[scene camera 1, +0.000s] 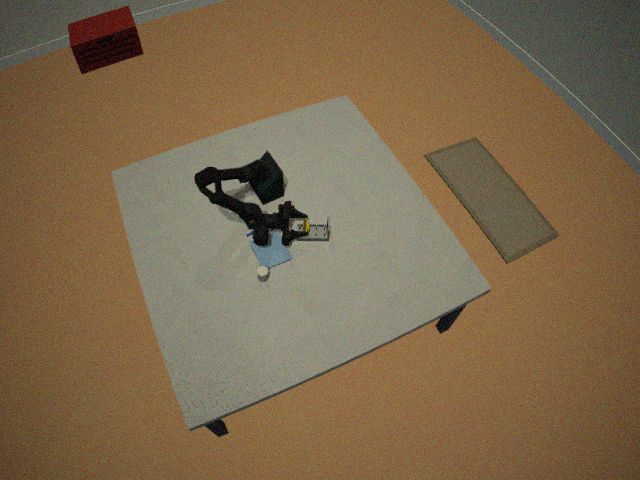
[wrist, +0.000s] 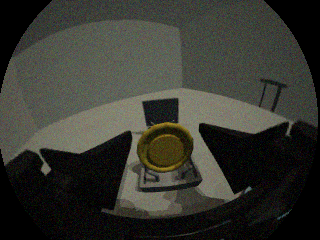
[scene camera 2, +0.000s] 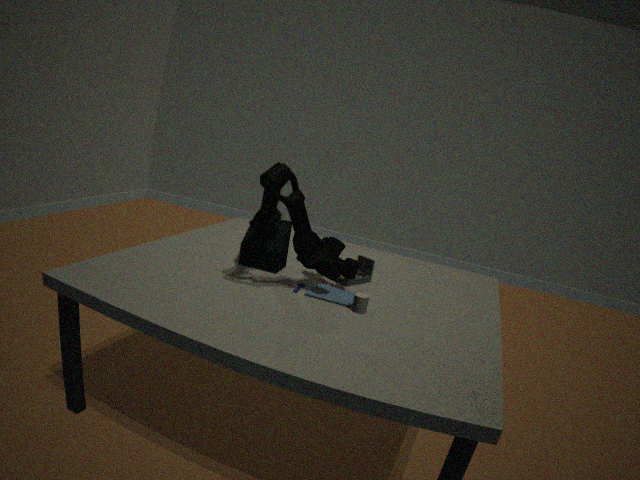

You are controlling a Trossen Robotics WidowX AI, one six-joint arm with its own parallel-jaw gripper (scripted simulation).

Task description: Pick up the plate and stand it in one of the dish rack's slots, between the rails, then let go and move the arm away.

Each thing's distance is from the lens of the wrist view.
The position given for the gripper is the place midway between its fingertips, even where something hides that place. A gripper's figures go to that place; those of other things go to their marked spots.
gripper [wrist: 165, 130]: 0.10 m
yellow plate [wrist: 165, 147]: 0.10 m
grey dish rack [wrist: 188, 175]: 0.13 m
